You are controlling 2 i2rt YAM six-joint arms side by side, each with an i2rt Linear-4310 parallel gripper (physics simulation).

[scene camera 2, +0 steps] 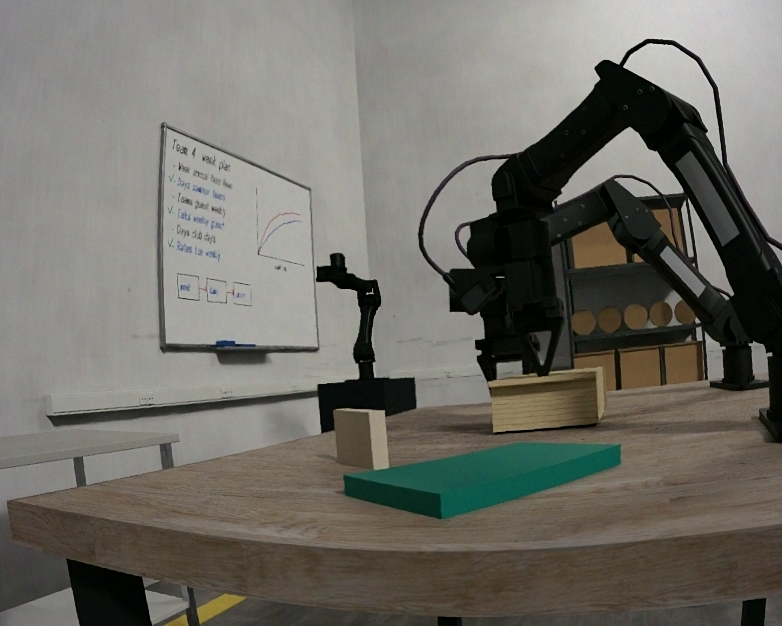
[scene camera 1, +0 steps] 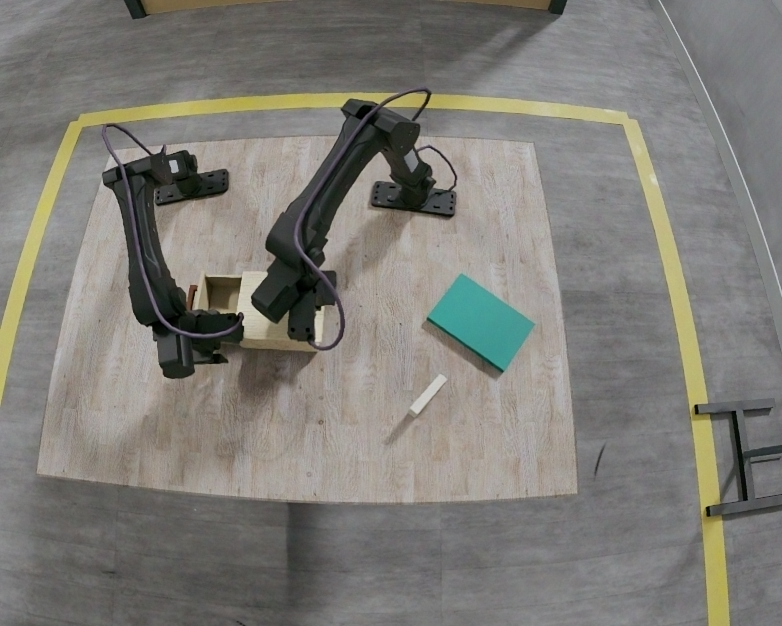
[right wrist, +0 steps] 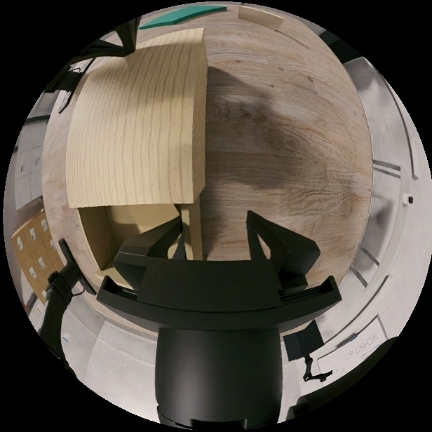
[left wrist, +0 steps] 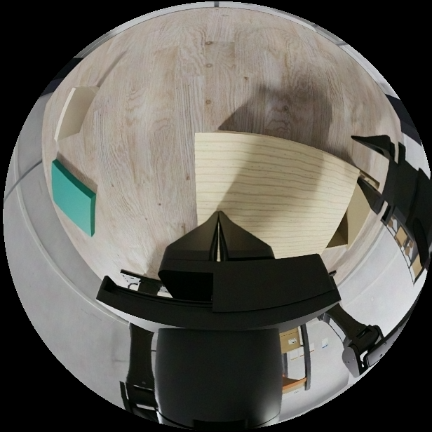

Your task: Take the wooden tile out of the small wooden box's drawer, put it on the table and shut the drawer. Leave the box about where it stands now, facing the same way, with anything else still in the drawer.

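Frame: origin at the left arm's base, x right, y ahead, z up, level; centimetres.
Seen in the pictures: left gripper, between the fingertips: (scene camera 2: 543, 376); right gripper, between the fingertips: (scene camera 1: 227, 350); left arm's base, origin of its link: (scene camera 1: 414, 199); right arm's base, origin of its link: (scene camera 2: 738, 386) (scene camera 1: 191, 187).
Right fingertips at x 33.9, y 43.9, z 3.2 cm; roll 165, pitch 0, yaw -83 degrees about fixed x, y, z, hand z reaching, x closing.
Offsets run from my right fingertips to a thing's top centre. "spot": to the spot under its first point. Level surfaces: height alone.
The small wooden box @[dz +4.2, dx -10.3, dy -10.0 cm] (scene camera 1: 259, 334) (scene camera 2: 544, 406) (left wrist: 280, 185) (right wrist: 140, 120) stands with its drawer @[spot: dz +3.4, dx +7.7, dy -10.3 cm] (scene camera 1: 201, 293) (left wrist: 358, 220) (right wrist: 95, 242) pulled out, toward the left in scene camera 1. A red-brown handle @[spot: dz +0.9, dx +11.0, dy -10.0 cm] (scene camera 1: 191, 297) is at the drawer's front. My right gripper (scene camera 1: 232, 339) (left wrist: 349, 153) (right wrist: 218, 215) is open at the drawer's near side wall, one finger on each side of that wall in the right wrist view; contact is unclear. My left gripper (scene camera 2: 542, 373) (left wrist: 218, 216) is shut and empty, its tips at the box top. I cannot make out the tile in the drawer; fingers hide part of its inside.
A cream upright block @[dz +2.8, dx -42.0, dy +3.2 cm] (scene camera 1: 427, 394) (scene camera 2: 358, 438) (left wrist: 75, 114) (right wrist: 260, 18) stands on the table @[dz -3.2 cm] (scene camera 1: 195, 443). A flat teal slab @[dz -1.4, dx -51.9, dy -14.8 cm] (scene camera 1: 481, 322) (scene camera 2: 495, 466) (left wrist: 74, 197) (right wrist: 185, 16) lies near it, right of the box in scene camera 1. My left arm reaches over the box.
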